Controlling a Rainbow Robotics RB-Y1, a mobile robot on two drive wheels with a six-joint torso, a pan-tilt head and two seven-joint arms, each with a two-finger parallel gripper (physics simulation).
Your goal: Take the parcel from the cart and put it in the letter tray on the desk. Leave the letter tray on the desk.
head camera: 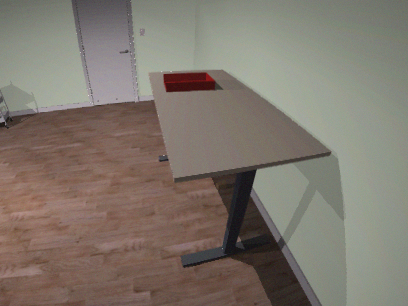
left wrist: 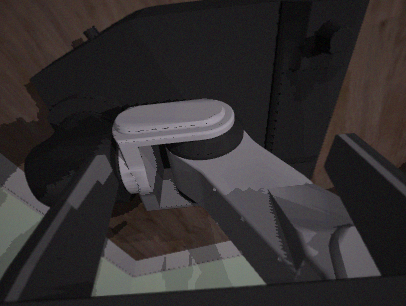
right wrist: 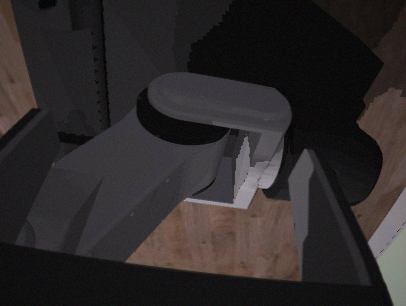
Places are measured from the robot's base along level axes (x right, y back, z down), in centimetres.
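Pixels of known places: left gripper, fingertip midpoint: (left wrist: 219,160); right gripper, fingertip midpoint: (right wrist: 178,146).
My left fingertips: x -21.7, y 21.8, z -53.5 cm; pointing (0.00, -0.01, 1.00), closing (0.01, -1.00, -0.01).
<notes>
Ahead of a thing's pixels: the offset from my left fingertips to its top centre. "*": to the spot under its first point. Level surfaces: height alone.
The red letter tray @(dx +15.0, dy -171.7, dz -48.7 cm) (head camera: 190,87) sits at the far end of the brown-grey desk @(dz -41.6 cm) (head camera: 220,125) in the head view. At that view's left edge, part of a light metal frame on small wheels, which looks like the cart (head camera: 4,116), stands on the floor near the wall. The rest of it is cut off. The parcel does not show in any view. My left gripper (left wrist: 219,160) is open and empty, its fingers wide apart in front of my own arm and body. My right gripper (right wrist: 178,146) is open and empty in the same way. Neither gripper shows in the head view.
The desk's dark leg @(* dx +49.0, dy -87.0, dz +6.5 cm) (head camera: 239,215) and foot (head camera: 205,257) stand under its near end. A pale green wall (head camera: 320,90) runs along the desk's right side. A grey door (head camera: 107,55) is in the far wall. Wooden floor @(dz +53.4 cm) (head camera: 90,200) lies to the left of the desk.
</notes>
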